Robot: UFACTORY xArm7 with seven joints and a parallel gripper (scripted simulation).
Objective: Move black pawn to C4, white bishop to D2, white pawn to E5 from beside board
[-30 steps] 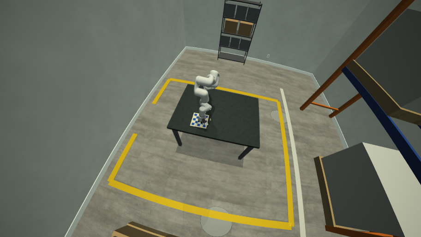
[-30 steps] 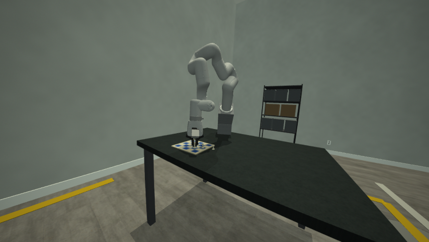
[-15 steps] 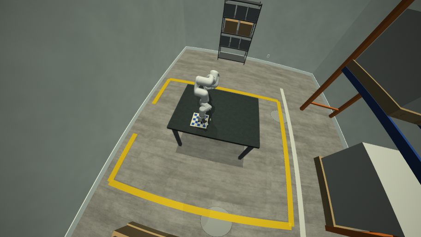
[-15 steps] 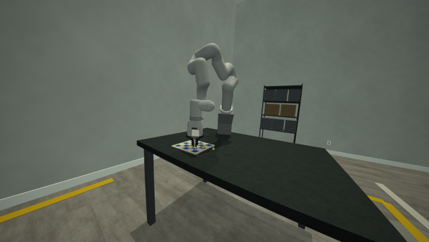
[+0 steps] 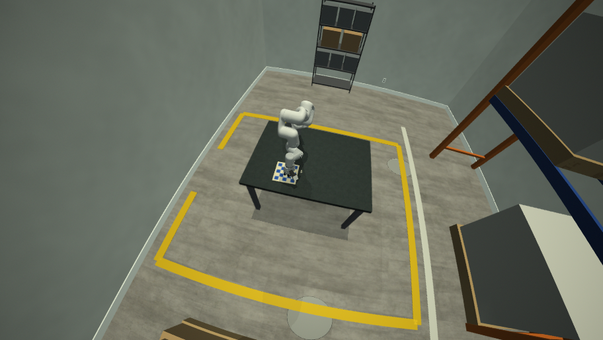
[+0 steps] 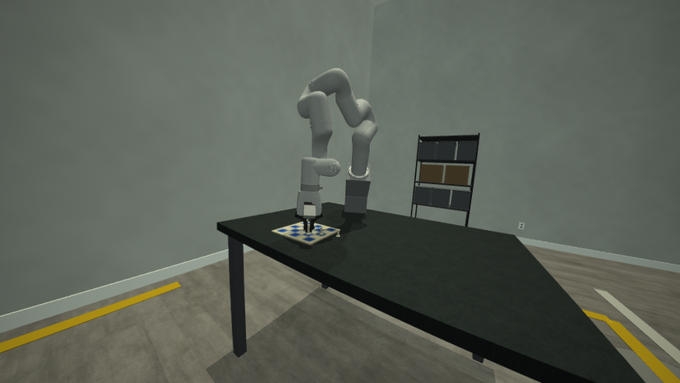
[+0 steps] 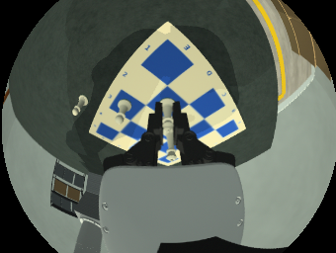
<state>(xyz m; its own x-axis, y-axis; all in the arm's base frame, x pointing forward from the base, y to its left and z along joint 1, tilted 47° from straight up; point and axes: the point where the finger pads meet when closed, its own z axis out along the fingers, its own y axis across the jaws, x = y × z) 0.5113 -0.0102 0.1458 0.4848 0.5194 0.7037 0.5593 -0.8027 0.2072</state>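
Right now the white piece is 30 mm behind my hand, 40 mm to the right of it and 10 mm below it. From my hand the other things lie so: black pawn 70 mm behind, 40 mm to the right, 20 mm below; then cream chessboard 40 mm behind, 40 mm to the right, 40 mm below.
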